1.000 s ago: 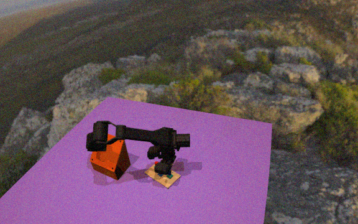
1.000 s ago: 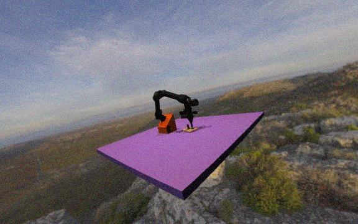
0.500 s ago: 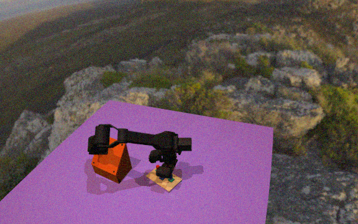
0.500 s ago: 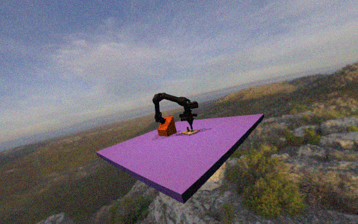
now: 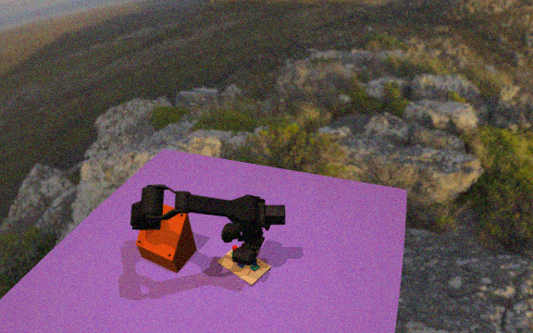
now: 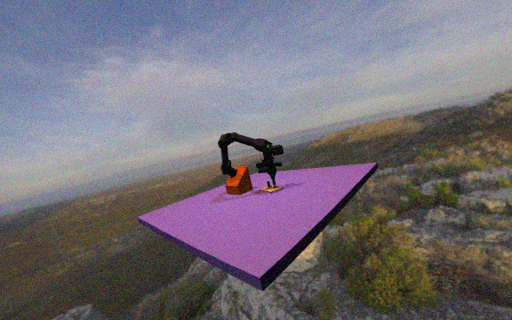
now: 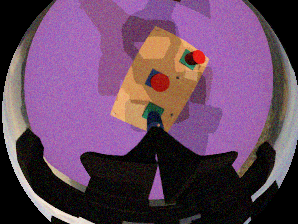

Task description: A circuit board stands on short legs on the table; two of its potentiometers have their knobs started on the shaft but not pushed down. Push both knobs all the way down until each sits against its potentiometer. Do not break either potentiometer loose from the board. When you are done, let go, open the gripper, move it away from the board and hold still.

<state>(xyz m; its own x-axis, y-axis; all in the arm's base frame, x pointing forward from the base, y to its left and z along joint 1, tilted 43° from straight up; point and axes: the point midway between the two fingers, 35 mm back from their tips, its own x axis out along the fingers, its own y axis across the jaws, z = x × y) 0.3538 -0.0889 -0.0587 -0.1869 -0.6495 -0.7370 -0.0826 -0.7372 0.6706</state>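
The red knob is 50 mm behind my gripper tip and 30 mm below it.
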